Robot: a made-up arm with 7 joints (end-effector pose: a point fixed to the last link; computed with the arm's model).
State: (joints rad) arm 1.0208 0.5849 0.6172 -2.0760 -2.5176 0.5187 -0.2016
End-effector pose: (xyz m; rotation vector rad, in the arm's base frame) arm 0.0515 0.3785 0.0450 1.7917 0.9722 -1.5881
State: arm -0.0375 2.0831 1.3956 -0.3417 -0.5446 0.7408 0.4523
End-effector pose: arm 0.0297 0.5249 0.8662 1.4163 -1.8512 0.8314
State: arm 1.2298 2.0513 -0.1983 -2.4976 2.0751 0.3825 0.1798
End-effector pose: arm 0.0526 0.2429 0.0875 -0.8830 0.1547 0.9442
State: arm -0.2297 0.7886 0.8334 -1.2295 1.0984 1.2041 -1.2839
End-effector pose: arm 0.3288 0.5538 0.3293 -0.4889 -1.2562 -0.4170
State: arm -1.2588 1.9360 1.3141 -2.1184 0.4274 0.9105 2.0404
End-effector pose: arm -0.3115 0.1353 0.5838 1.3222 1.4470 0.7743
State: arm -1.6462 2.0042 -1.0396 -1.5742 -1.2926 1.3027 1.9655
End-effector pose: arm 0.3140 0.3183 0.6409 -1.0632 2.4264 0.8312
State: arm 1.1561 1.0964 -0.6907 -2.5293 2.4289 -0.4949 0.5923
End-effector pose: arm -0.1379 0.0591 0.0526 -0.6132 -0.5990 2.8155
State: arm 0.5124 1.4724 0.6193 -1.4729 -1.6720 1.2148 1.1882
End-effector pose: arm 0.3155 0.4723 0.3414 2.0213 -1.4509 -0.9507
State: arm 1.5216 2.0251 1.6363 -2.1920 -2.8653 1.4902 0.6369
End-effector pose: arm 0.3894 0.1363 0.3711 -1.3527 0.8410 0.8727
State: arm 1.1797 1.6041 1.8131 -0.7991 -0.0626 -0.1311 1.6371
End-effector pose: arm 0.0539 0.5964 0.6789 0.2326 -2.7152 0.0393
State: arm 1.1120 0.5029 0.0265 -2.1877 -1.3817 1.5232 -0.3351
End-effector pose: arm 0.0680 0.1486 -0.0190 1.1585 0.2717 -0.4598
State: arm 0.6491 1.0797 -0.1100 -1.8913 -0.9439 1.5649 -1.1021
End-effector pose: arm 0.1854 0.2613 -0.0426 1.0884 0.9710 -0.8933
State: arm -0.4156 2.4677 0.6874 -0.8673 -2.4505 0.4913 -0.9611
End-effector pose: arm 0.0438 0.3202 0.9901 1.8109 2.1842 0.9763
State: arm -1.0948 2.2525 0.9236 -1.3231 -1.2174 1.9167 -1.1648
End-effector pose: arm -0.2918 0.2049 0.8949 1.0402 -0.8651 1.8040
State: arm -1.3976 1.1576 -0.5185 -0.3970 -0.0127 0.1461 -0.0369
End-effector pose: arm 0.5456 0.3517 0.5688 0.6054 -1.6135 -0.5702
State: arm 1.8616 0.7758 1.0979 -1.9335 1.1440 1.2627 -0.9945
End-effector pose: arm -0.0704 0.4980 0.3274 -0.1252 0.2266 0.1952
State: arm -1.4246 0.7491 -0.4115 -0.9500 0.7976 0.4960 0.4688
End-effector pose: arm 0.5735 0.0599 0.6112 -1.1744 -1.9085 -0.0930
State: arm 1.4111 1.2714 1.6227 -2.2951 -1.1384 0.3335 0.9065
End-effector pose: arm 0.1885 0.2655 0.4392 1.2064 -1.1446 -1.6555
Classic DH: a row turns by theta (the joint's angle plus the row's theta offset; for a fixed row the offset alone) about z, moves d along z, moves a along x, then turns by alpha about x. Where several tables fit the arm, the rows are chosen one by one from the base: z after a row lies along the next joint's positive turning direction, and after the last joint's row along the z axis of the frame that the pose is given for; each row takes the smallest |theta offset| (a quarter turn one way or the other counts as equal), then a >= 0, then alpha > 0; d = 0 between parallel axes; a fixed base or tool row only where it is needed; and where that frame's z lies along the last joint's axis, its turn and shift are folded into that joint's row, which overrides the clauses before.
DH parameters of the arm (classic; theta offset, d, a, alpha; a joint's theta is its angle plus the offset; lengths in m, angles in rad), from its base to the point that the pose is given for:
base (fixed): 0 0.3358 -0.011 -1.2217
joint 1: -1.5708 0.0493 0.0067 -1.5708
joint 2: 1.2217 -0.014 0.009 1.5708
joint 3: 1.5708 -0.33 0.06 -1.5708
joint 4: 0 -0.032 -0.02 1.5708
joint 5: 0 -0.342 0.016 -1.5708
joint 6: 0 0.002 0.027 1.5708
joint 7: 0.781 0.0082 0.0361 -0.6457
tool (fixed): -0.4115 -0.0103 0 0

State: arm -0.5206 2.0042 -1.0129 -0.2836 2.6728 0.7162 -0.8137
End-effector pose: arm 0.0331 0.7265 0.5999 0.1942 -1.5939 0.4965
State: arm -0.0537 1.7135 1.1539 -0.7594 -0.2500 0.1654 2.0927
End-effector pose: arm 0.1013 0.5820 0.6944 0.3744 2.7522 -0.4597
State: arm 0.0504 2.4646 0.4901 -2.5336 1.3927 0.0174 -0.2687
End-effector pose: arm 0.2021 -0.0400 0.4965 -0.6034 -0.8367 -2.0298
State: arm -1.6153 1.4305 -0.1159 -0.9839 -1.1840 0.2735 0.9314
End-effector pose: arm 0.2960 0.2875 0.8233 1.3061 -2.4118 -0.5876
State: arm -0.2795 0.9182 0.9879 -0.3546 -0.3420 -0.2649 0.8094
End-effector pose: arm 0.2173 0.6255 0.1491 0.1577 -2.1653 0.7488
